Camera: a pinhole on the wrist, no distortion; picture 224 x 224 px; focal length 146.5 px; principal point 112.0 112.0 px. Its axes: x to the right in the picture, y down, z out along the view. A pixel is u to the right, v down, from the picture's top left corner.
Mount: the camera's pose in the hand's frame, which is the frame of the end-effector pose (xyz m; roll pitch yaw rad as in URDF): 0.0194 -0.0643 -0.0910 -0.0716 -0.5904 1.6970
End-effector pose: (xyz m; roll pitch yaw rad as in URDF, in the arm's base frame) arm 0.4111 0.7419 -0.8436 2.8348 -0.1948 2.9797
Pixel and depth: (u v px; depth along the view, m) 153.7 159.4 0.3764
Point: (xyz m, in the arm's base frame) 0.4427 0.6299 -1.1796
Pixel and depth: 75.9 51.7 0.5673
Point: 0.0110 0.4429 -1.2282
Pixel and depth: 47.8 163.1 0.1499
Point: 0.3933 0.5430 -0.9038
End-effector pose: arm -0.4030 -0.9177 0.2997 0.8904 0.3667 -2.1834
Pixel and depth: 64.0 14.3 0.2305
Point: -0.6368 -0.8946 0.0987
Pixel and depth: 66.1 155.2 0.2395
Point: -0.5212 -0.7115 0.1581
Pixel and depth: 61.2 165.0 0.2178
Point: -0.4987 -0.7168 0.1580
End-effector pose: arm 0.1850 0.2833 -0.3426 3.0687 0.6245 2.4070
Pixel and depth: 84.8 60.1 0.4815
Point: -0.0551 -0.0015 -0.6986
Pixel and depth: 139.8 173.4 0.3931
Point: 0.2542 -0.0717 -0.4829
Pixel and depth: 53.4 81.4 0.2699
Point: -0.0213 0.0745 -0.4723
